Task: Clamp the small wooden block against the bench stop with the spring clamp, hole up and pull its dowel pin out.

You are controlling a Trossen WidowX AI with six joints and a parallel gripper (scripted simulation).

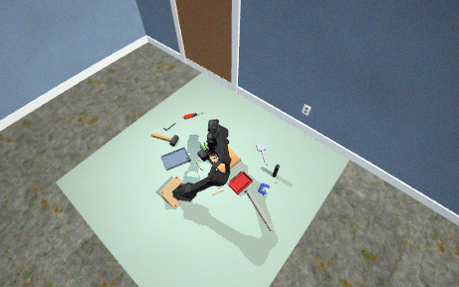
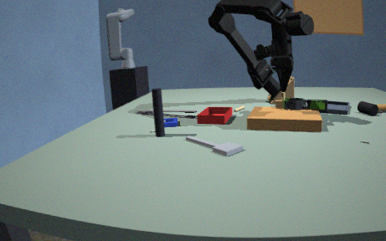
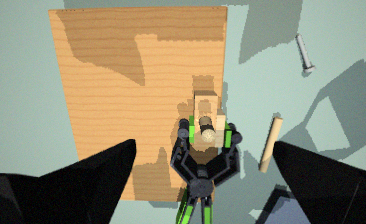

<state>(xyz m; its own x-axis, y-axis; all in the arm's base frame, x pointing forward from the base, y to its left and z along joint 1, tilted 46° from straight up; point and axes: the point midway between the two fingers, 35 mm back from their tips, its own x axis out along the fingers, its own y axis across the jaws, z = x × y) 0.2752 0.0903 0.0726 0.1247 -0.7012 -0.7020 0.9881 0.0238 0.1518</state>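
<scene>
Right now my hand is 7 cm above the dowel pin. The rest, counted from my hand: wooden board: 11 cm below, 6 cm ahead; screw: 12 cm below, 11 cm behind, 4 cm to the right; small wooden block: 8 cm below.
</scene>
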